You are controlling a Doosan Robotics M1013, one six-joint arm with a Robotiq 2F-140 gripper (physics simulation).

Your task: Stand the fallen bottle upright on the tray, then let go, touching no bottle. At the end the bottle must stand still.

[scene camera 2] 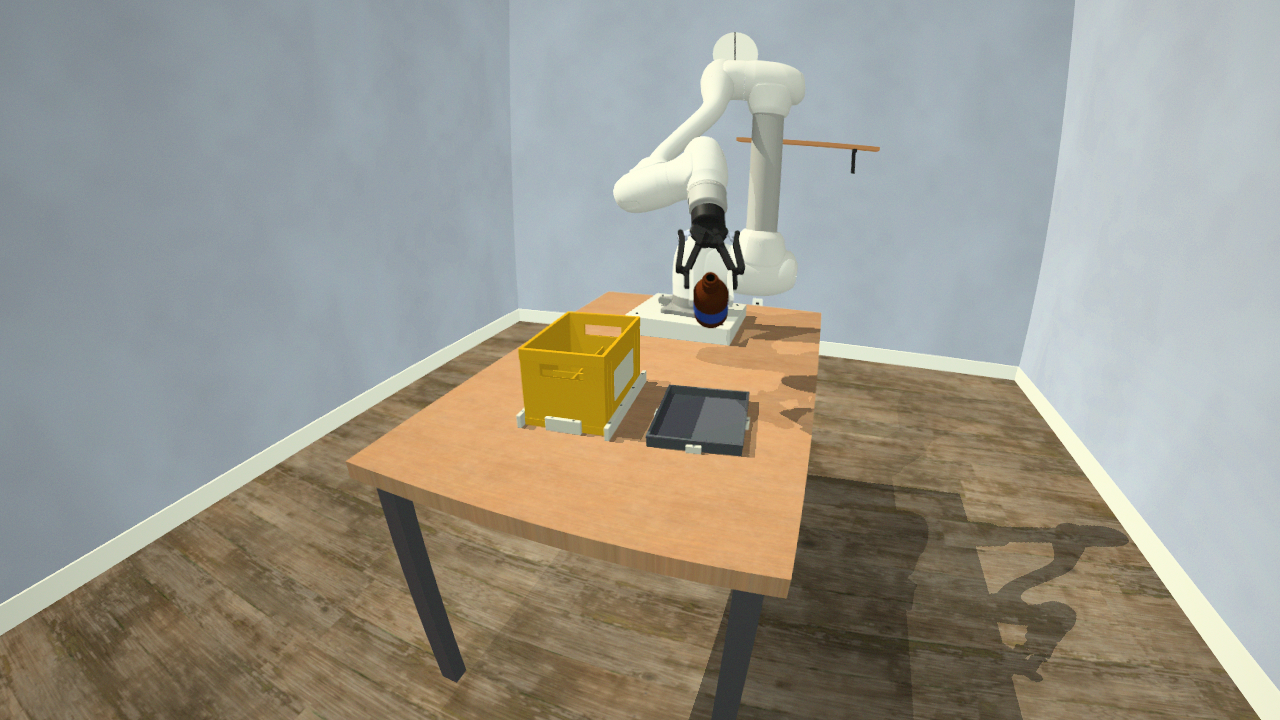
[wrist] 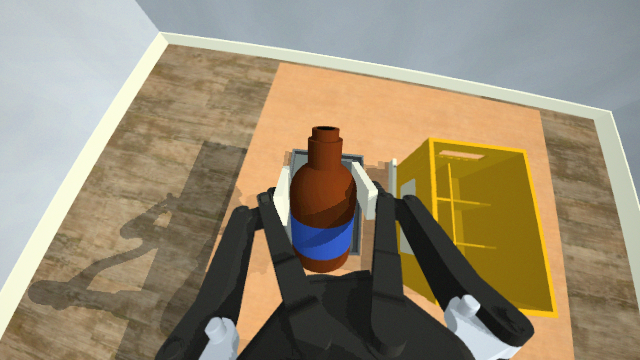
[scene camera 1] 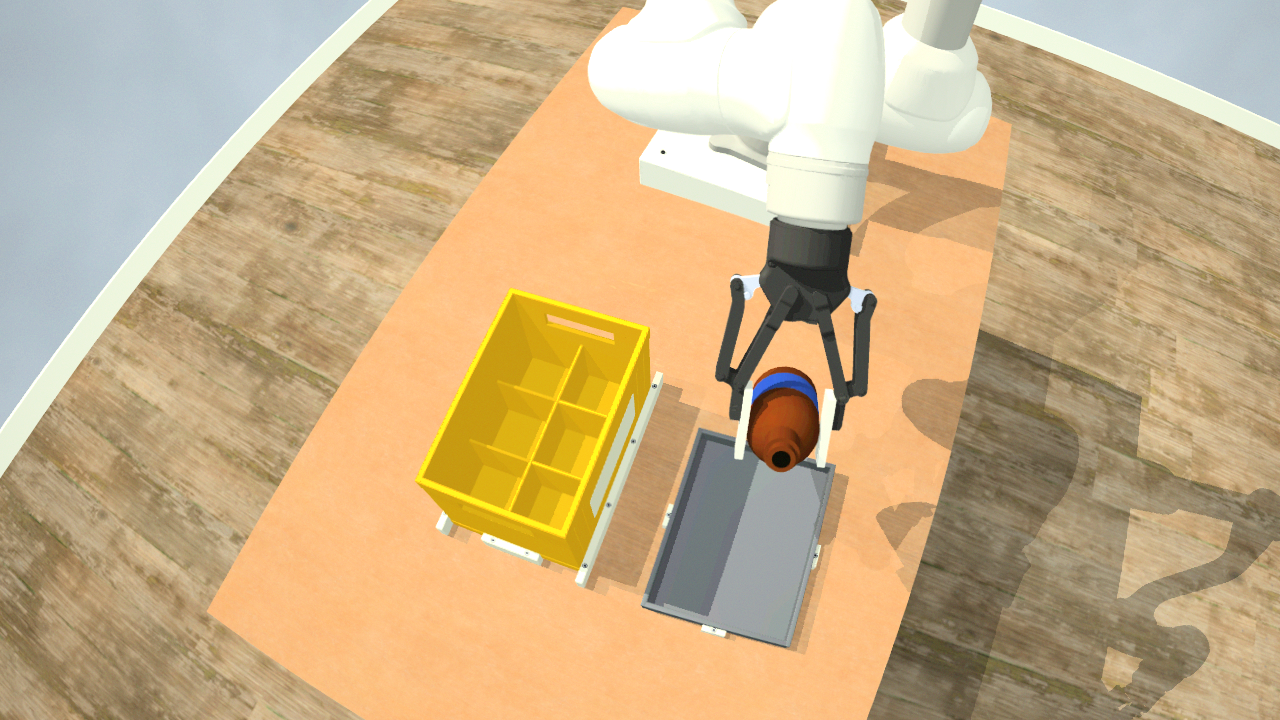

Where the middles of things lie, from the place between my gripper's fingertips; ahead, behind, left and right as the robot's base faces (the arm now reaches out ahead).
Scene:
I see the brown bottle (scene camera 1: 783,429) 4 cm behind my hand and 1 cm to the right of it. The rest, counted from my hand: white rail (scene camera 1: 630,453) (25 cm below, 18 cm to the right, 3 cm ahead).

